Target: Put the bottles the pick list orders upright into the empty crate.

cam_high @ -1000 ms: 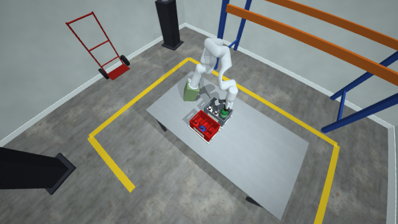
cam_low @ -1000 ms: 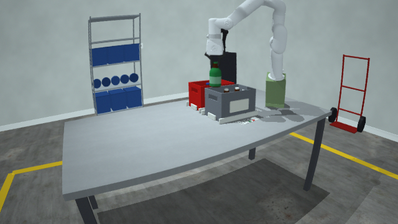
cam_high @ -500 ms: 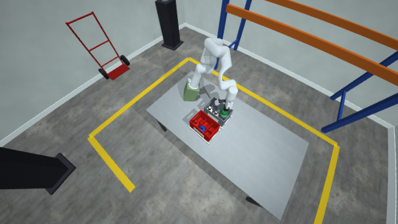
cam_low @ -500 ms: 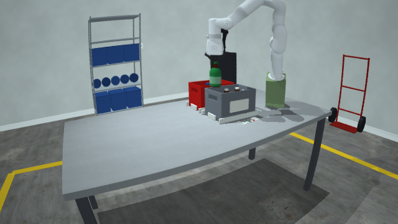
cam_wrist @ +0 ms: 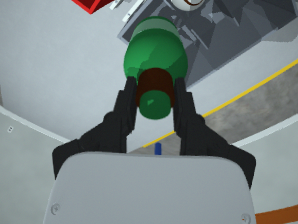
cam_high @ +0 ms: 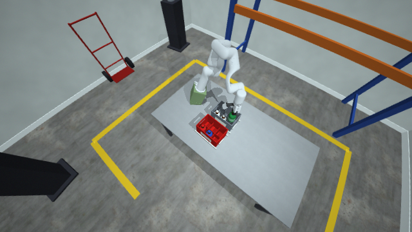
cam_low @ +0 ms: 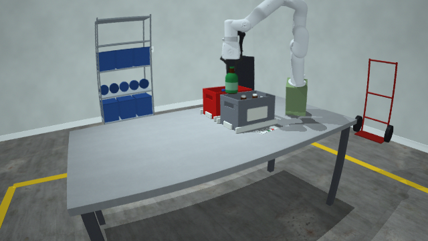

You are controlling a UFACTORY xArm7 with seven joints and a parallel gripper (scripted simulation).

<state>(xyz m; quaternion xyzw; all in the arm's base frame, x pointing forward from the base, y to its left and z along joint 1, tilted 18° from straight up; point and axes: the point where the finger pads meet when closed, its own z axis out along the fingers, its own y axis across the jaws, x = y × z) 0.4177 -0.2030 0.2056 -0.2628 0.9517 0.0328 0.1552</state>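
Now: hand 70 mm above the green-labelled bottle. Also, from my hand: red crate: 250 mm below, 170 mm to the right, 130 mm behind; grey crate: 250 mm below, 80 mm behind, 60 mm to the left; white-label bottle: 250 mm below, 170 mm behind, 30 mm to the left.
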